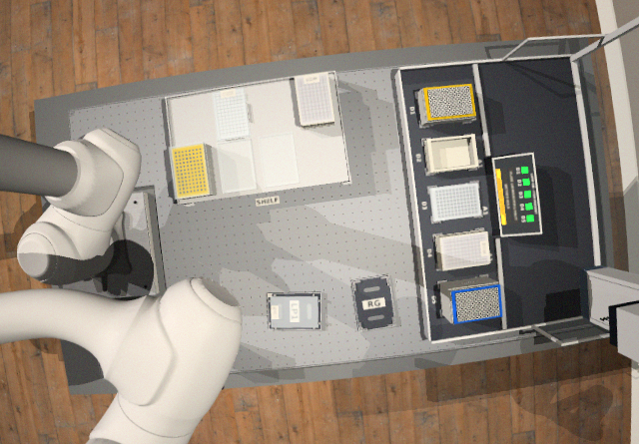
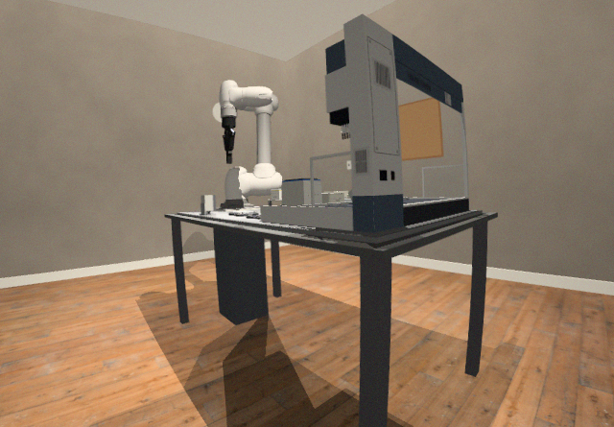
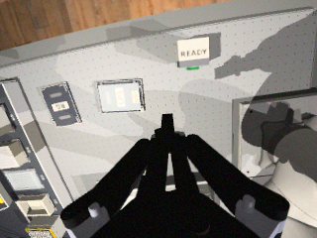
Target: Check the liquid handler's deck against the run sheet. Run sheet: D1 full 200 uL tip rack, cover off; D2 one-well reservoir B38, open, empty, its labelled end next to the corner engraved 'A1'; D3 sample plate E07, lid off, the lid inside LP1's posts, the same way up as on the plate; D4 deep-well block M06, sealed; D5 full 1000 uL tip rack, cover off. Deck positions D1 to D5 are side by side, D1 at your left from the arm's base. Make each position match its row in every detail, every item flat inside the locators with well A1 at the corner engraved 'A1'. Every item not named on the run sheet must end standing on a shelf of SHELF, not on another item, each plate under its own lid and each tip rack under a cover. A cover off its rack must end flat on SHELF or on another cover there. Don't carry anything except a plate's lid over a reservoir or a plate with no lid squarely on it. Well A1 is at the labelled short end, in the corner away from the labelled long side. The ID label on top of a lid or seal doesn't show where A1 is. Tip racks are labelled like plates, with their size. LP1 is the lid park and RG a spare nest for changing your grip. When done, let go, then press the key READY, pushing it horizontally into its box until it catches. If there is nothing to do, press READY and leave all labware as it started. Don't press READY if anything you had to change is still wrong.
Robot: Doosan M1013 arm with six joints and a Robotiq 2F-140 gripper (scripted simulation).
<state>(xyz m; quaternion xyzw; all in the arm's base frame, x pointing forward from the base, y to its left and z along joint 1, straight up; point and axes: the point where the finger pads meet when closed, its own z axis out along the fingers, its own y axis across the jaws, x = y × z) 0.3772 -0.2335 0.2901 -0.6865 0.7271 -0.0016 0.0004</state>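
Now: the READY key box 8 cm behind my hand, 8 cm to the right of it and 24 cm below it. Round my hand: lid: 15 cm ahead, 1 cm to the right, 29 cm below; RG nest: 37 cm ahead, 1 cm to the right, 30 cm below; LP1: 15 cm ahead, 1 cm to the right, 30 cm below.
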